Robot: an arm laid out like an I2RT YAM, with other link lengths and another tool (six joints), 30 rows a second.
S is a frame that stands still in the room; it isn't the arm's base.
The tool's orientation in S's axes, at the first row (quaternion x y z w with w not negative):
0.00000 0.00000 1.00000 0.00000
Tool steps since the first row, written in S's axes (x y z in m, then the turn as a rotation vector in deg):
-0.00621 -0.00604 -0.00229 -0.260 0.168 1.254
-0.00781 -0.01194 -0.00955 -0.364 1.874 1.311
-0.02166 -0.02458 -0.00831 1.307 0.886 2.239
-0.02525 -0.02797 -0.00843 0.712 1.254 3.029
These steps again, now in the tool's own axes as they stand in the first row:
0.00621 0.00604 -0.00229 0.260 -0.168 1.254
0.00781 0.01194 -0.00955 0.364 -1.874 1.311
0.02166 0.02458 -0.00831 -1.307 -0.886 2.239
0.02525 0.02797 -0.00843 -0.712 -1.254 3.029

